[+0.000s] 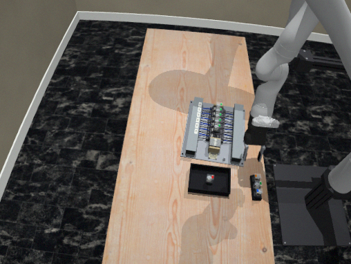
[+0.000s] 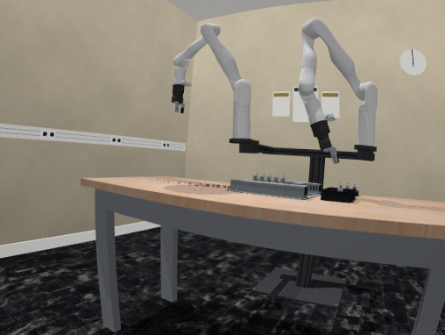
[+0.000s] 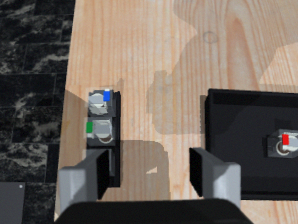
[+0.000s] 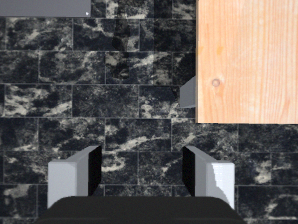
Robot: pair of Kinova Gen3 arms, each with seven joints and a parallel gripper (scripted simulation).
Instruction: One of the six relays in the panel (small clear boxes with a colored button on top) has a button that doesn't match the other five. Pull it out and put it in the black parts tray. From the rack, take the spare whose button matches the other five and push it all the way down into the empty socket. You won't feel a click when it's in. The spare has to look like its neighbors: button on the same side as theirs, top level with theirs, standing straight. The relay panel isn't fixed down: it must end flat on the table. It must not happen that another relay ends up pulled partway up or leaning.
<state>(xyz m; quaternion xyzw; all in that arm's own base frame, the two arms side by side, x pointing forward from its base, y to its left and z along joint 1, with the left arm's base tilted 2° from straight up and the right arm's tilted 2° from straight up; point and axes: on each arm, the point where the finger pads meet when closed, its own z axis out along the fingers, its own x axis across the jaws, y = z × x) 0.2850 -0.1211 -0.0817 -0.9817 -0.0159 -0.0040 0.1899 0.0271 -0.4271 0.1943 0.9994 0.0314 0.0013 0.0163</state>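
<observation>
My left gripper is now 14 cm above the spare rack, 6 cm to the right of it and 4 cm past it. From my left hand the other things lie so: relay panel: 22 cm to the right, 13 cm below, 9 cm ahead; then black parts tray: 14 cm ahead, 13 cm below, 3 cm to the left.
</observation>
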